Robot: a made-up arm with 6 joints.
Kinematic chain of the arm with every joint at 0, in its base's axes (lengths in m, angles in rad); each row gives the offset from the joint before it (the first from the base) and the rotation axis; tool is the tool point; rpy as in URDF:
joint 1: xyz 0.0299 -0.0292 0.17 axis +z
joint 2: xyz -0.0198 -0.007 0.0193 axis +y
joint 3: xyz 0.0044 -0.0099 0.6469 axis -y
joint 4: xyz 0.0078 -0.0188 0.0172 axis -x
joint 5: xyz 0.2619 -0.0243 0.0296 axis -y
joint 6: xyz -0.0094 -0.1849 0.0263 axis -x
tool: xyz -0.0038 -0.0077 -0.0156 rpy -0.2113 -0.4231 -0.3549
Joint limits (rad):
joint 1: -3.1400..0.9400
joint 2: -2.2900..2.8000
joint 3: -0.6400..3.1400
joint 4: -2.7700..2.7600
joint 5: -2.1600..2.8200
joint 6: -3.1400..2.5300
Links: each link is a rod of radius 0.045 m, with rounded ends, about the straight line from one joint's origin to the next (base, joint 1, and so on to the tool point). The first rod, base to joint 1, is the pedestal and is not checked.
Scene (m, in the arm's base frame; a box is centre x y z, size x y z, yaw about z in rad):
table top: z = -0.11
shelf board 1: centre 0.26 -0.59 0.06 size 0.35 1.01 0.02 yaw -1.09
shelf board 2: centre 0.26 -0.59 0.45 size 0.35 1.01 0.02 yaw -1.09
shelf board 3: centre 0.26 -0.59 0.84 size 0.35 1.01 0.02 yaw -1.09
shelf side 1: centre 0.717 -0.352 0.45 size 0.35 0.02 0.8 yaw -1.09
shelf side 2: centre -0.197 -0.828 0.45 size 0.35 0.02 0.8 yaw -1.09
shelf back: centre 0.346 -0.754 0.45 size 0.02 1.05 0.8 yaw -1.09
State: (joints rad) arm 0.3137 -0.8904 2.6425 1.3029 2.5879 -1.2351
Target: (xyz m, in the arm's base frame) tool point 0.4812 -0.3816 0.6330
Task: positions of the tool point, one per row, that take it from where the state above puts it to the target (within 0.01 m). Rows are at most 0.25 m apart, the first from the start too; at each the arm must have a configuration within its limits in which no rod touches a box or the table.
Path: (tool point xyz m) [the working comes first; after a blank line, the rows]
Joints at the target: -0.2656 0.4822 0.1666 -0.3740 2.5088 -1.3300
Straight joint move there: touches shelf board 3.

1: -0.6506 -0.3524 0.4537
2: -0.6429 -0.3678 0.6366
3: -0.5688 -0.3622 0.8215
4: -0.4299 -0.3398 0.9758
5: -0.2432 -0.3079 1.0712
6: -0.0381 -0.2743 1.0909
7: 0.1514 -0.2452 1.0351
8: 0.2946 -0.2232 0.9202
9: 0.3727 -0.2073 0.7750
10: 0.3830 -0.1935 0.6330
11: 0.4443 -0.2777 0.6372
12: 0.4812 -0.3816 0.6330

